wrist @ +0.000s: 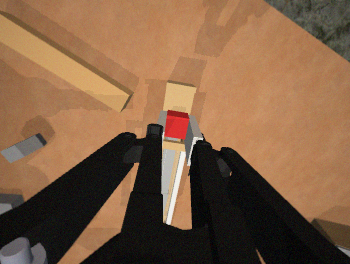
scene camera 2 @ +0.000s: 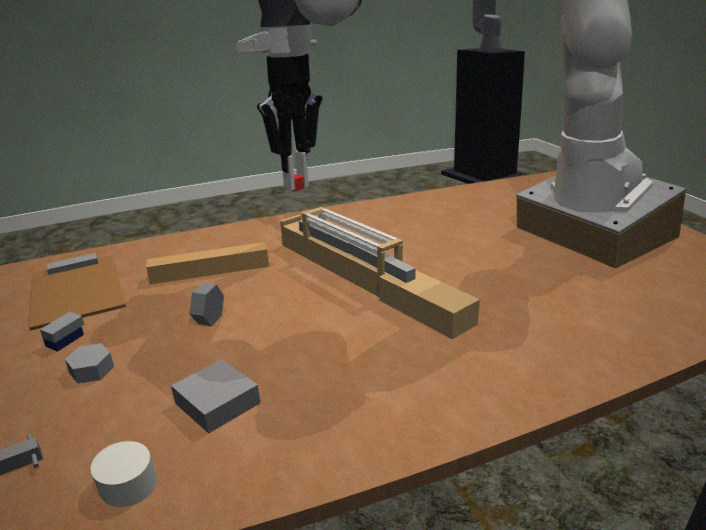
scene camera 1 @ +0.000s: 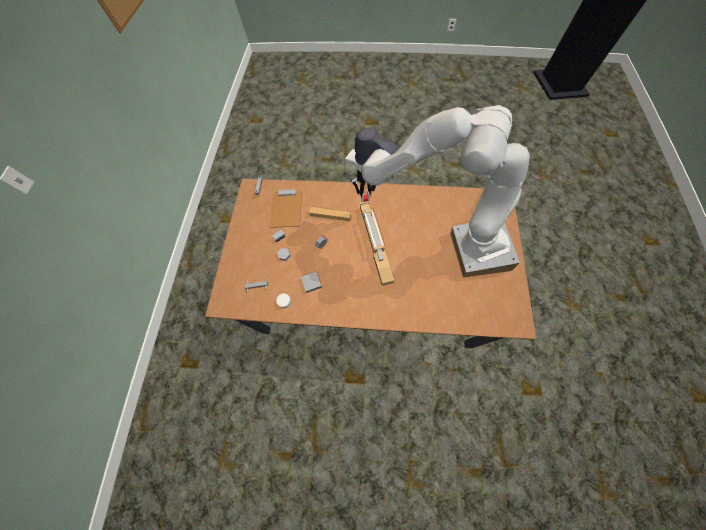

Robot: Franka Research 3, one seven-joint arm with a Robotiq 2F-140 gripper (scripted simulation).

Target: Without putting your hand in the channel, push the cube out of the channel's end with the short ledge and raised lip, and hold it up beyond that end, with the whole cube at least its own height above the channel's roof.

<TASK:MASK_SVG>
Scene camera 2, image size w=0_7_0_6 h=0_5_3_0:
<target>my gripper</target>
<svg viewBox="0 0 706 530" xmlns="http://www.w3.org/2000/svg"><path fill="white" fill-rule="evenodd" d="M309 54L294 57L267 56L270 91L268 99L257 105L263 117L271 152L281 155L284 188L289 190L295 190L293 156L291 156L291 119L293 121L297 149L295 151L297 175L304 177L305 187L309 186L307 153L310 152L311 147L316 145L318 113L322 96L312 93L308 84L310 81Z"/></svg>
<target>flat board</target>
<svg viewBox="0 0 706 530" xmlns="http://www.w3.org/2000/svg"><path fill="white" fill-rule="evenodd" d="M113 255L97 258L96 253L49 263L47 264L47 270L34 272L32 276L30 331L43 328L68 312L76 313L84 318L126 307Z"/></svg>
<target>wooden beam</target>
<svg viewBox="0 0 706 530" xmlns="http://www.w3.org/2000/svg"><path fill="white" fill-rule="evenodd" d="M266 244L262 242L147 259L146 268L150 285L269 267Z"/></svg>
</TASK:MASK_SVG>
